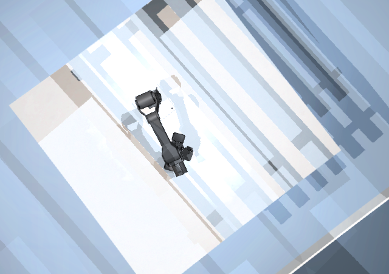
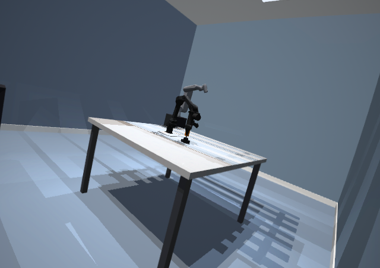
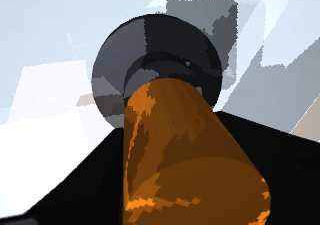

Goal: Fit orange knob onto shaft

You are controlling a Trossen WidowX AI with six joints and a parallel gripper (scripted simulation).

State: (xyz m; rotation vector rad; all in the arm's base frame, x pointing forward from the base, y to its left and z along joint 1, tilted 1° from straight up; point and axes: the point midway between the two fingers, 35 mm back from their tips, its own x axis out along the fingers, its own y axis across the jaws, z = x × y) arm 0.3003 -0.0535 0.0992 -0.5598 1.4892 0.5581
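Right now my gripper tip is 3 cm below the orange knob. From my gripper tip the other things lie so: dark round pedestal 4 cm below.
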